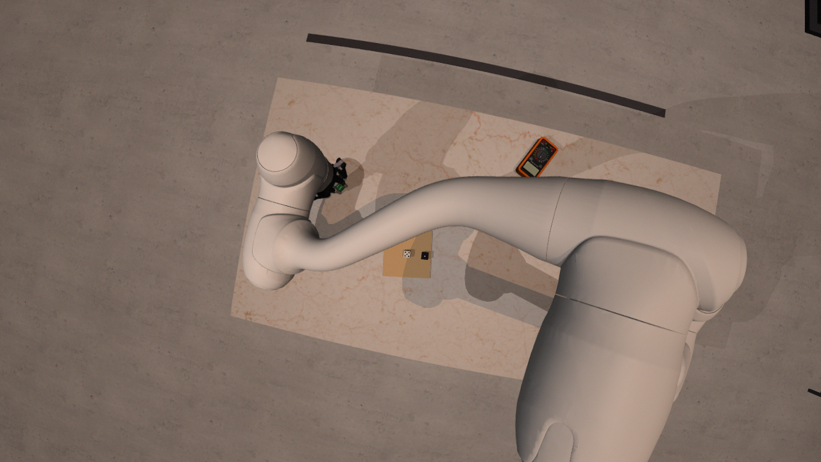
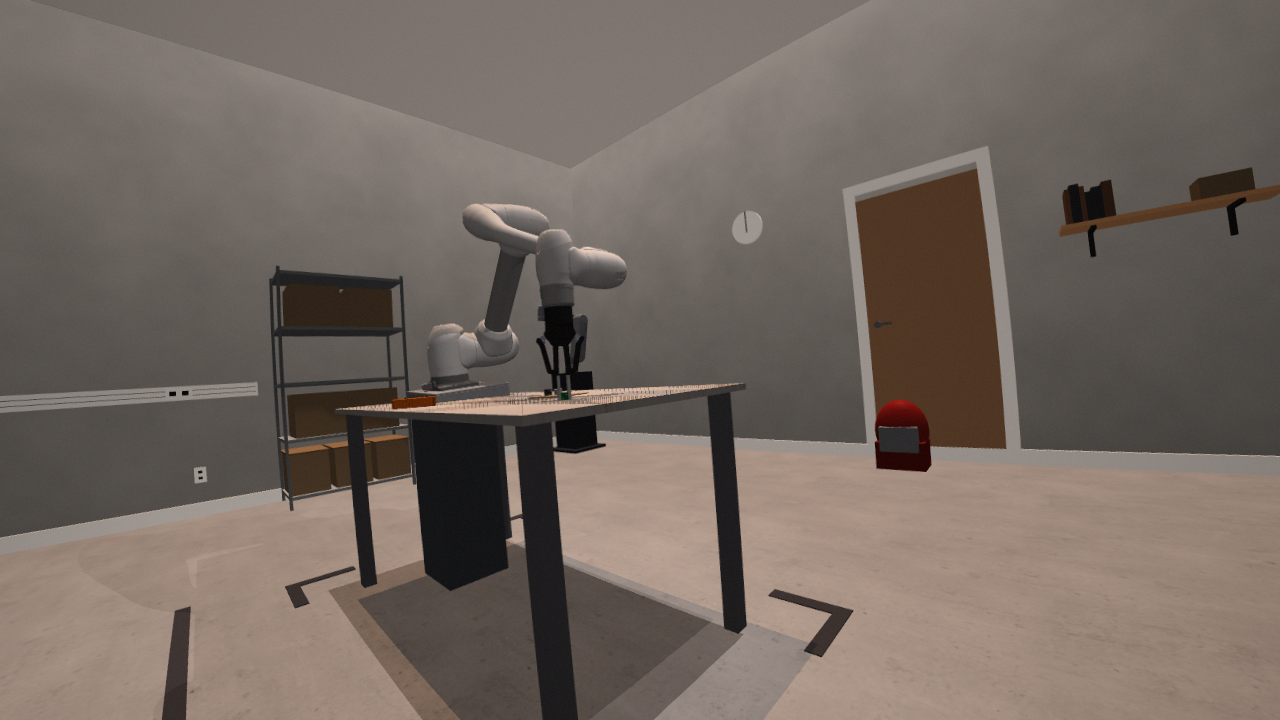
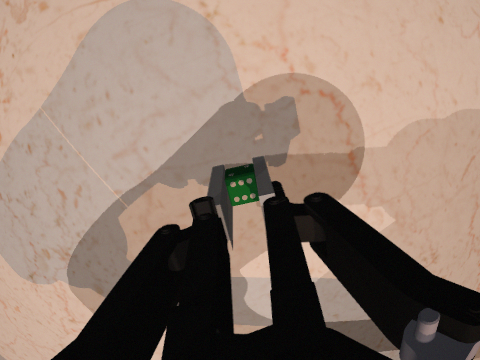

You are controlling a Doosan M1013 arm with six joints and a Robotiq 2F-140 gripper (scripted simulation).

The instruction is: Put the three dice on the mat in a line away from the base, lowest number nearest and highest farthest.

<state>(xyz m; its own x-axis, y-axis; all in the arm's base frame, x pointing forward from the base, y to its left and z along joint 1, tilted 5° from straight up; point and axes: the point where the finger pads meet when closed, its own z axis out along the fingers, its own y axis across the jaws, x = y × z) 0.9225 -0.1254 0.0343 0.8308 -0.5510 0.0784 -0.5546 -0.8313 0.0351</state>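
My hand is 23 cm past the white die, 16 cm to the right of it and 2 cm above it. From my hand the other things lie so: black die: 28 cm behind, 16 cm to the left, 2 cm below; then mat: 23 cm behind, 16 cm to the left, 3 cm below; then green die: 2 cm below.
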